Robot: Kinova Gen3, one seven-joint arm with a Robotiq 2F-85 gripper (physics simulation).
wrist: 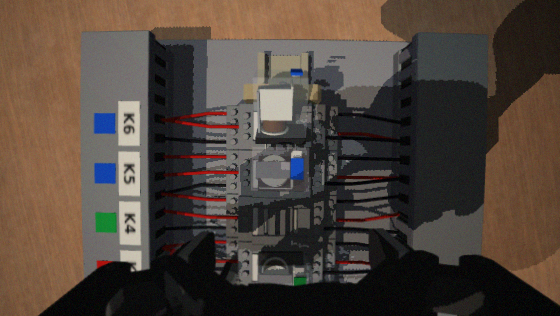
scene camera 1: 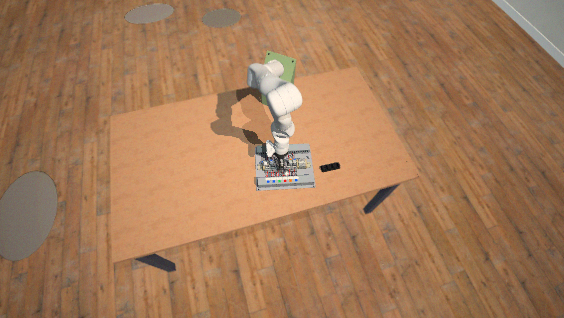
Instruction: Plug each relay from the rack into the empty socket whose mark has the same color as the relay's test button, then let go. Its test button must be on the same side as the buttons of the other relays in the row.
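Places are measured from the arm's base along level axes (x ahead, y left, z up), in centimetres.
Pixels of known places: gripper, between the fingertips: [wrist: 291, 247] [scene camera 1: 279, 161]; arm's base, origin of its link: [scene camera 1: 276, 69].
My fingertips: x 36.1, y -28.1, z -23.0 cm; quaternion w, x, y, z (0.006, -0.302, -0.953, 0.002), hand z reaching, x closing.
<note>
Ahead of a thing's pixels: the offset from my fingertips to its top centre. "spot": to the spot under its first point. Level surfaces: height alone.
The relay socket row shows K6, K5 and K4 at the left edge in the wrist view. A relay with a blue test button @(dx -2.0, dy -3.7, dz +2.1 cm) [wrist: 297, 169] stands in the K5 row. A pale-topped relay @(dx -4.0, dy -6.4, dz +1.6 cm) [wrist: 275, 106] with a blue button @(dx -5.8, dy -7.4, dz +1.1 cm) [wrist: 296, 72] stands in the K6 row. The K4 socket @(dx +0.8, dy +0.1, dz -1.9 cm) [wrist: 277, 221] has a green mark @(dx +8.2, dy -7.5, dz -0.8 cm) [wrist: 106, 222] and shows bare slots with no relay. Below it, a relay with a green button @(dx +1.4, dy +1.0, dz +2.1 cm) [wrist: 300, 281] is partly hidden by the gripper. The visible buttons are on the right. My gripper [wrist: 291, 247] [scene camera 1: 281, 167] is open, its fingers wide on both sides of the row.
The black rack @(dx +19.4, dy +20.9, dz -2.8 cm) [scene camera 1: 330, 167] lies on the table @(dz -5.1 cm) [scene camera 1: 190, 190], right of the grey panel @(spot: dx +18.6, dy +6.0, dz -0.8 cm) [scene camera 1: 311, 179]; its contents are too small to tell. Grey wire ducts @(spot: dx +2.0, dy -14.5, dz -0.8 cm) [wrist: 116, 65] @(spot: dx -13.6, dy -2.8, dz -0.8 cm) [wrist: 450, 65] flank the row in the wrist view, with red and black wires between. A tan end block @(dx -4.8, dy -7.4, dz -1.1 cm) [wrist: 250, 93] stands beyond K6.
</note>
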